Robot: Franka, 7 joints.
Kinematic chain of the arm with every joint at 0, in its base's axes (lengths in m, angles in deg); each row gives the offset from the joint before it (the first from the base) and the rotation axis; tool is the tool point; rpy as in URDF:
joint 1: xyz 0 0 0.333 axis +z
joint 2: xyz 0 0 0 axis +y
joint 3: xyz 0 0 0.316 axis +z
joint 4: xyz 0.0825 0 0 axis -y
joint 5: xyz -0.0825 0 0.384 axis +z
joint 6: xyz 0 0 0 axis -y
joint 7: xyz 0.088 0 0 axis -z
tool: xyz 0 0 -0.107 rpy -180 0 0
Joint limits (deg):
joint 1: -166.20..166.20
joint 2: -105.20..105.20
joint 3: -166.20..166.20
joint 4: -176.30..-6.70
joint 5: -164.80..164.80
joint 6: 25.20..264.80
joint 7: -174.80..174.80
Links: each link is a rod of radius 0.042 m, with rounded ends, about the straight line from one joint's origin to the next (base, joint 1, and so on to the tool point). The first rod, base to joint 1, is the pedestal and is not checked.
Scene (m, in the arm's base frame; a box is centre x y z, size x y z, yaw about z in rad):
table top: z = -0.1
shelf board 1: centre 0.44 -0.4 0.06 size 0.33 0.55 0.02 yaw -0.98
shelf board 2: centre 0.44 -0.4 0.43 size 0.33 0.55 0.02 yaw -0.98
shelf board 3: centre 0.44 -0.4 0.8 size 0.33 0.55 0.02 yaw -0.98
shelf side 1: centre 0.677 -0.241 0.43 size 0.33 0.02 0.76 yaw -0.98
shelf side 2: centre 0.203 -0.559 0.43 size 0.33 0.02 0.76 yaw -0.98
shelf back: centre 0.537 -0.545 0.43 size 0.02 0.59 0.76 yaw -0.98
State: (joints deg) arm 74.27 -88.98 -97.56 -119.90 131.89 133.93 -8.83
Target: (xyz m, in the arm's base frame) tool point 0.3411 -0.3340 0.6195
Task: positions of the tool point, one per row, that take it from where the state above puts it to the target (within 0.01 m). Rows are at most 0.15 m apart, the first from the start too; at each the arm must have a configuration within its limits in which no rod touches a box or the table.
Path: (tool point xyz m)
1: 0.4773 -0.2111 0.2696
2: 0.4249 -0.1328 0.2694
3: 0.3623 -0.0562 0.2708
4: 0.3711 -0.0908 0.3596
5: 0.3533 -0.1265 0.4517
6: 0.3082 -0.1580 0.5405
7: 0.2378 -0.1799 0.6195
8: 0.2901 -0.2591 0.6251
9: 0.3411 -0.3340 0.6195

